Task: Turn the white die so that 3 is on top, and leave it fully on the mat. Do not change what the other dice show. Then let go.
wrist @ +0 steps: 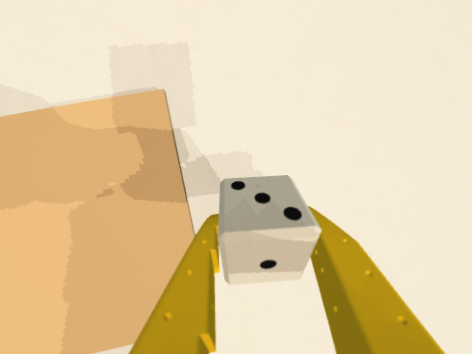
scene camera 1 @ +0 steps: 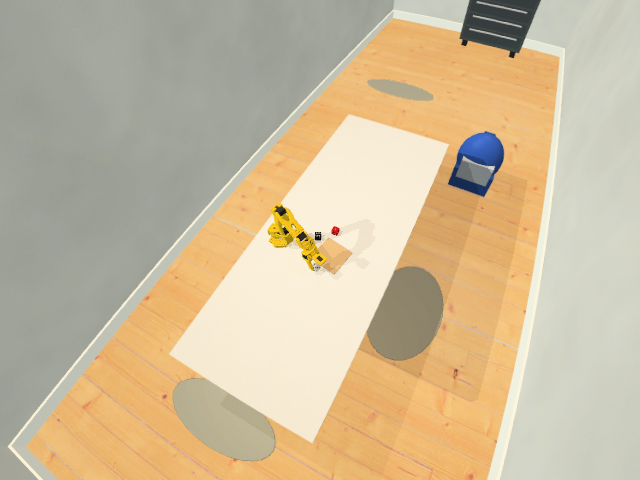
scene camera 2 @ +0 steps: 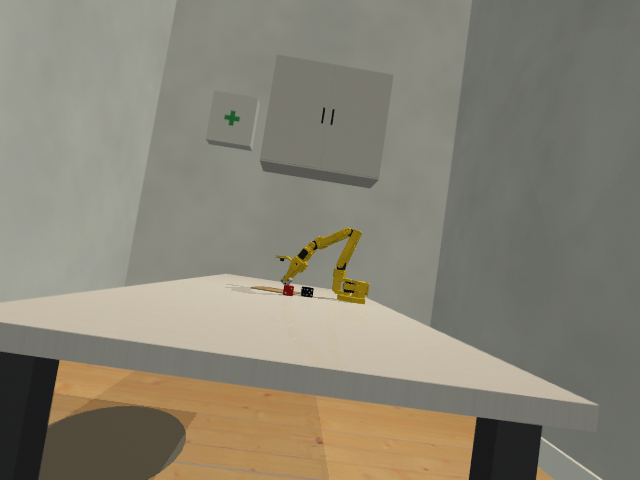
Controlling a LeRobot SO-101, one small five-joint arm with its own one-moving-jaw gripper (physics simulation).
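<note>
The white die is held between the jaws of my gripper, which is shut on it. In the wrist view its far face shows three pips and the face nearer the camera shows one pip. The orange-tan mat lies flat on the table, to the left of the die in the wrist view. The die appears raised beside the mat's edge, not over it. The red die and the black die stand on the table off the mat.
The long pale table carries the arm. The red and black dice are close to one side of the mat. A blue chair-like object stands beyond the table edge. Shadows of the arm fall across the mat.
</note>
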